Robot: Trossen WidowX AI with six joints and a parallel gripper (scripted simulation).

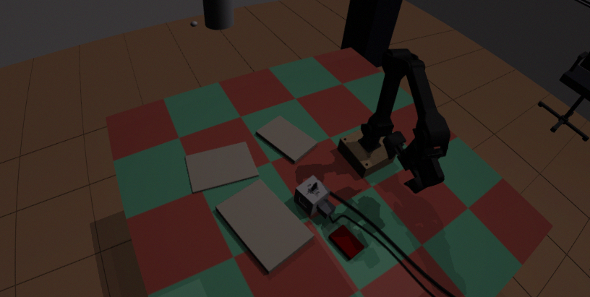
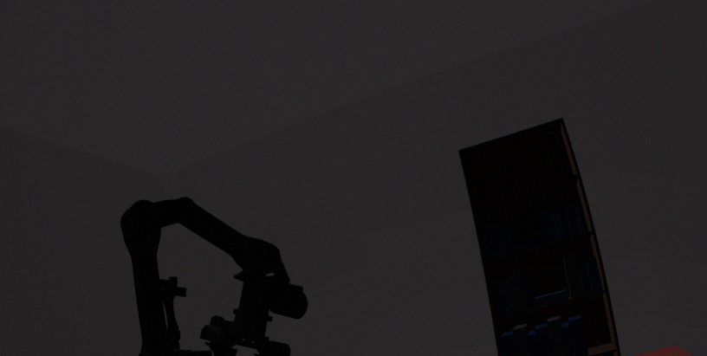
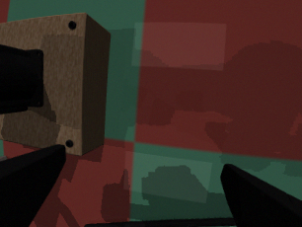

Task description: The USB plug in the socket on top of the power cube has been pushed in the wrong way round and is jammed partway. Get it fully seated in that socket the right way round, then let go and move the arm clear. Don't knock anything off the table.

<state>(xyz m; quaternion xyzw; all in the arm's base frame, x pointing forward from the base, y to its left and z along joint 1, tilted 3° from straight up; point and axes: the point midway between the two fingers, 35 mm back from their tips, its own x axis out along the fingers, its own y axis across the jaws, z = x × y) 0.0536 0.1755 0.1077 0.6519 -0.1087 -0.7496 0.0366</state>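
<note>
My gripper tip is now 250 mm short of the dark USB plug, 100 mm to the left of it and 40 mm above it. Also, from my gripper tip: red block (240 mm ahead, 70 mm to the left, 120 mm below).
</note>
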